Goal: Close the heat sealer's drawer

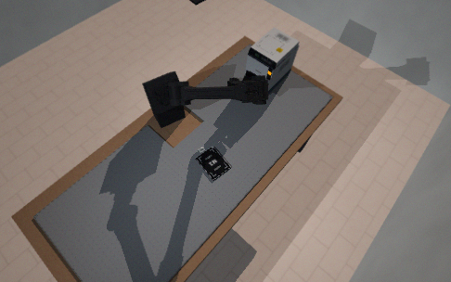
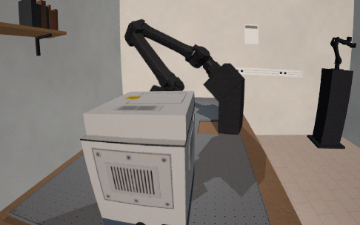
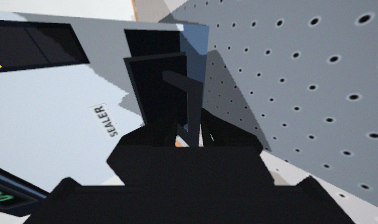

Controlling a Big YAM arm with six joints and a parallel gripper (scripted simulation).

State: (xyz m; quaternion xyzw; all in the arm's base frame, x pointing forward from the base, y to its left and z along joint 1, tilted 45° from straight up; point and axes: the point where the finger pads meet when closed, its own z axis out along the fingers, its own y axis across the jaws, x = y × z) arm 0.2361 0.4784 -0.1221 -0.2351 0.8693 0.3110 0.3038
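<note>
Now: the black sealer drawer 2 cm behind my hand, 11 cm to the left of it and 1 cm below it.
</note>
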